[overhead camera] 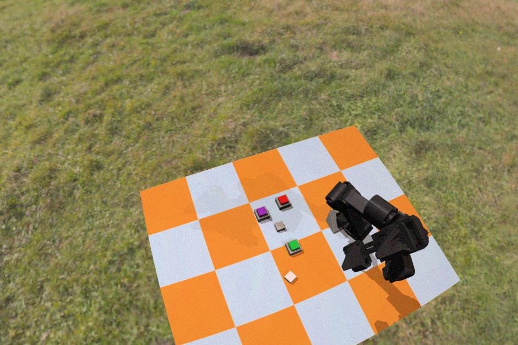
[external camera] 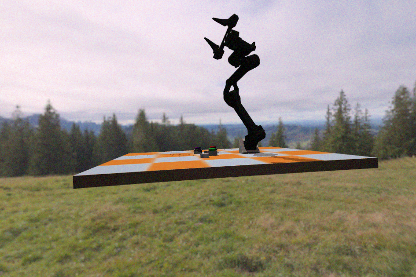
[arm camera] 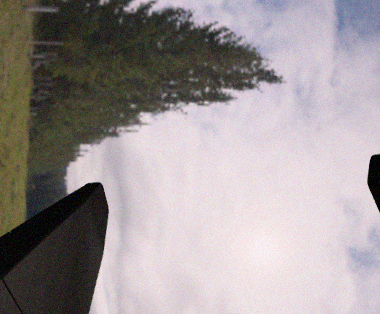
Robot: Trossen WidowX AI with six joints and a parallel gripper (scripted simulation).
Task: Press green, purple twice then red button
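Right now the green button is 540 mm below my gripper tip, 240 mm to the right of it and 40 mm behind it. The rest, counted from my gripper tip: purple button (540 mm below, 420 mm to the right, 20 mm ahead); red button (540 mm below, 440 mm to the right, 80 mm behind); pale block (560 mm below, 140 mm to the right, 20 mm ahead).
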